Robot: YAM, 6 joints.
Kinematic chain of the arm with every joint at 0, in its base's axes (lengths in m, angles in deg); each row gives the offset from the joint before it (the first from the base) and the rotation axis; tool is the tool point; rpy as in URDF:
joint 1: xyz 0 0 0.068 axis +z
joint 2: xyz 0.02 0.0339 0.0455 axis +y
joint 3: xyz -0.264 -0.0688 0 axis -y
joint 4: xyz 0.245 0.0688 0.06 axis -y
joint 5: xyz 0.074 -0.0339 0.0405 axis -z
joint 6: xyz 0.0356 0 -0.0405 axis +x
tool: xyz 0 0 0 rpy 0 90 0
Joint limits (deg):
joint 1: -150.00..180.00
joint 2: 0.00..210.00
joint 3: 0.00..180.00
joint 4: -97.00..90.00
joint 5: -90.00..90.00
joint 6: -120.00..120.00
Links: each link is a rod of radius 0.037 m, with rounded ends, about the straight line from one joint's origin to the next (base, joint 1, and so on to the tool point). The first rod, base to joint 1, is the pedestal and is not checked.
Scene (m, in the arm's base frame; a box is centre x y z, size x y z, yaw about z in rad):
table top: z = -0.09
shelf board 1: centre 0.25 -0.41 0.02 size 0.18 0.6 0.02 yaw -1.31
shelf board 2: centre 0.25 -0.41 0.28 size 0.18 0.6 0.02 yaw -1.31
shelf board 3: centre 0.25 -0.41 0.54 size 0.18 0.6 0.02 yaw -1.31
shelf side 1: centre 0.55 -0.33 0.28 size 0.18 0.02 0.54 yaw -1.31
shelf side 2: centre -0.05 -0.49 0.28 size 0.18 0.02 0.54 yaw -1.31
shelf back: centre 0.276 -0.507 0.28 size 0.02 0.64 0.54 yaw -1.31
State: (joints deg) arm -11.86 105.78 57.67 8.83 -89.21 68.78
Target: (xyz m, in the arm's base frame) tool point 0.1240 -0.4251 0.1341
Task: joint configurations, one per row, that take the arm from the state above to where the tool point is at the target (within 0.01 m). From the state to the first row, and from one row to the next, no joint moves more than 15 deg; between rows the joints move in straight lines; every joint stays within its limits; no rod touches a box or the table.
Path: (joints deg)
1: -25.15 109.76 61.36 9.72 -88.08 68.78
2: -38.44 113.74 65.05 10.60 -86.94 68.78
3: -51.74 117.73 68.73 11.49 -85.81 68.78
4: -65.03 121.71 72.42 12.37 -84.67 68.78
5: -78.32 125.69 76.11 13.26 -83.54 68.78

